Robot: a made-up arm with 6 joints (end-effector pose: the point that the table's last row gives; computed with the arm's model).
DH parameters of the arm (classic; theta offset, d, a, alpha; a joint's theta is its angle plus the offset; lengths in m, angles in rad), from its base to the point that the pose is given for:
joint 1: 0 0.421 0 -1.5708
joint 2: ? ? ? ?
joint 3: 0 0 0 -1.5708
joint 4: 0 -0.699 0 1.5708
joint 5: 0 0.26 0 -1.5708
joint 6: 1.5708 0 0 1.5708
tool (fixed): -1.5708 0 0 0
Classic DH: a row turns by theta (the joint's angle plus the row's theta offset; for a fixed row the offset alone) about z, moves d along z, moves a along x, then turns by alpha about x.
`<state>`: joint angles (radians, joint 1 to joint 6).
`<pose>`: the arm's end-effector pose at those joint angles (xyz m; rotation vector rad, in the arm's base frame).
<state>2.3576 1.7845 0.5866 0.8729 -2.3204 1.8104</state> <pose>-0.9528 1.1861 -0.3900 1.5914 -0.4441 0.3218</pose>
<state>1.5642 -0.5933 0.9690 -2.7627 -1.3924 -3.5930</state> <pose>-0.2449 -0.5096 2.0287 -1.7022 2.4151 -0.7209</pose>
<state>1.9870 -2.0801 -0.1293 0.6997 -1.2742 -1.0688</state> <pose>0.7368 -1.1750 0.4732 1.4922 0.3512 1.3361</pose>
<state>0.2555 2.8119 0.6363 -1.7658 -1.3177 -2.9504</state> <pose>-0.2567 -0.0150 -1.0469 0.0230 0.6059 1.6964</pose>
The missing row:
joint 2: -1.5708 0 1.097 3.1416
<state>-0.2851 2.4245 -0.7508 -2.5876 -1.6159 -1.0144</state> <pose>0.0881 0.2046 -0.2456 -1.0937 0.5464 1.3964</pose>
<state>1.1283 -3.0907 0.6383 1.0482 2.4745 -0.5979</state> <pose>-0.1023 -0.5190 -1.2495 1.1818 1.0968 1.4984</pose>
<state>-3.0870 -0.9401 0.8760 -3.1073 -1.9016 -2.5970</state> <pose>1.0597 -0.2023 1.7481 2.4903 0.2299 -0.7325</pose>
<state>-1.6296 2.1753 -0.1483 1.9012 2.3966 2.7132</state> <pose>0.0487 -0.6081 -0.8807 -1.6978 -0.1511 -1.0225</pose>
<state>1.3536 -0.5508 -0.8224 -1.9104 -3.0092 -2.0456</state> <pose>-0.0774 0.0513 0.9321 1.7238 -2.3897 0.4765</pose>
